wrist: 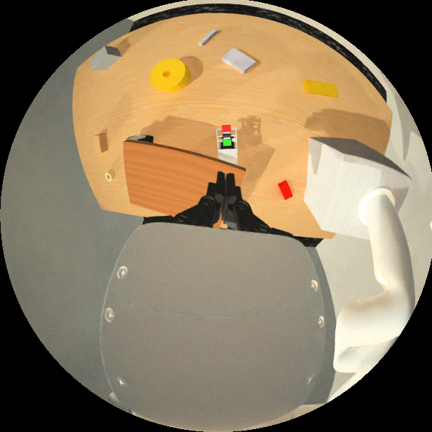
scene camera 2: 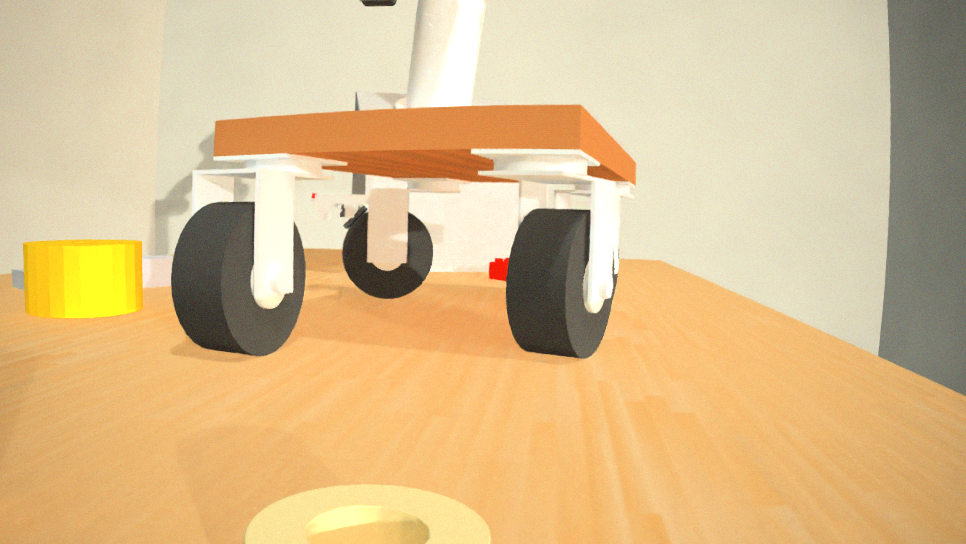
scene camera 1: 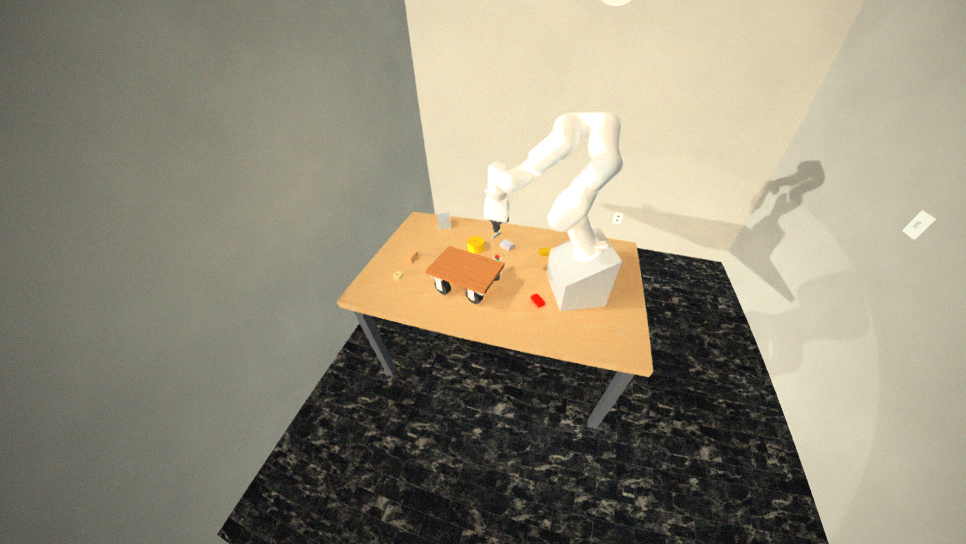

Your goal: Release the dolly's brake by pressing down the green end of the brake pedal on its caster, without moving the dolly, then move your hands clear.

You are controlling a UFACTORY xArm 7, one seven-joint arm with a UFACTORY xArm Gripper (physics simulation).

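The dolly has an orange-brown wooden deck on white casters with black wheels and stands upright. In the wrist view its brake pedal sticks out past the deck edge at one caster, with a red end outward and a green end nearer the deck. The red end also shows small in scene camera 2. My gripper is shut and empty. It hangs in the air above the dolly's level, apart from the pedal. In scene camera 2 a small dark part of it shows at the top edge.
On the table are a yellow cylinder, a pale block, a yellow block, a red block, a grey block and a cream ring.
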